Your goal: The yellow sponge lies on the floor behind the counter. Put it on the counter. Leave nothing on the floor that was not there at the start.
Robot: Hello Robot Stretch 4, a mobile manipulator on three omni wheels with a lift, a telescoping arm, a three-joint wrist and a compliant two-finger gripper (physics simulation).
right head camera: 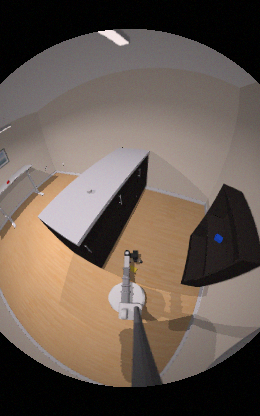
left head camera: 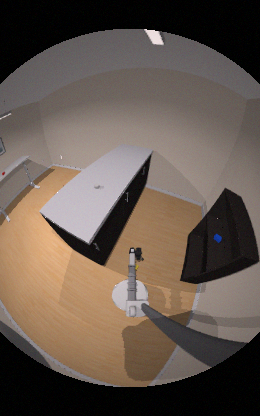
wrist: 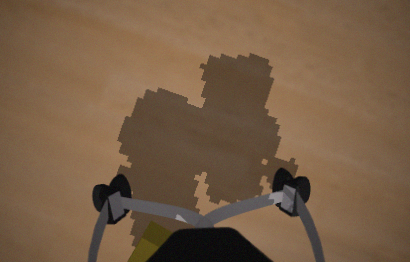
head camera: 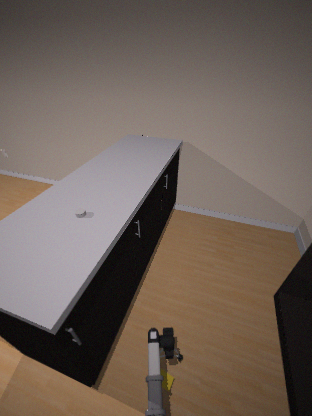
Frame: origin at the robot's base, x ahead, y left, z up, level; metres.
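Seen in the pictures: gripper, fingertip midpoint: (left head camera: 136, 259) (wrist: 202, 187) (head camera: 167, 359).
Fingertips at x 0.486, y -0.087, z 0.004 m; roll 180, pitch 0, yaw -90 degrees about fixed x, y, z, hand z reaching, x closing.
Note:
Offsets run from my fingertips to a thing's top centre. "spot": to the spot under its first point. Level surfaces: height alone.
The yellow sponge @[dx -0.094, dy +0.030, dz +0.013 m] (head camera: 168, 380) (left head camera: 137, 267) (right head camera: 133, 269) (wrist: 146, 243) lies on the floor beside the arm. In the wrist view it shows at the bottom edge, left of centre, partly hidden by the gripper's dark body. My gripper (wrist: 202, 187) is open and empty, with its fingertips low over the floor and wide apart. The sponge is nearer the gripper's body than the fingertips in that view. In the head view the fingers are mostly hidden by the wrist. The counter @[dz +0.878 m] (head camera: 100, 185) (left head camera: 112, 172) (right head camera: 107, 175) has a pale top and dark sides and stands left of the arm.
A small pale round object @[dx +0.405, dy +0.445, dz +0.902 m] (head camera: 81, 213) (left head camera: 98, 187) (right head camera: 90, 191) stands on the counter top. A dark open shelf unit @[spot: dx -0.255, dy -0.657, dz +0.063 m] (left head camera: 184, 272) (right head camera: 186, 276) holding a blue block @[dx +0.000, dy -0.891, dz +0.625 m] (left head camera: 217, 238) (right head camera: 218, 238) is on the right. A white table with a red object stands at the far left.

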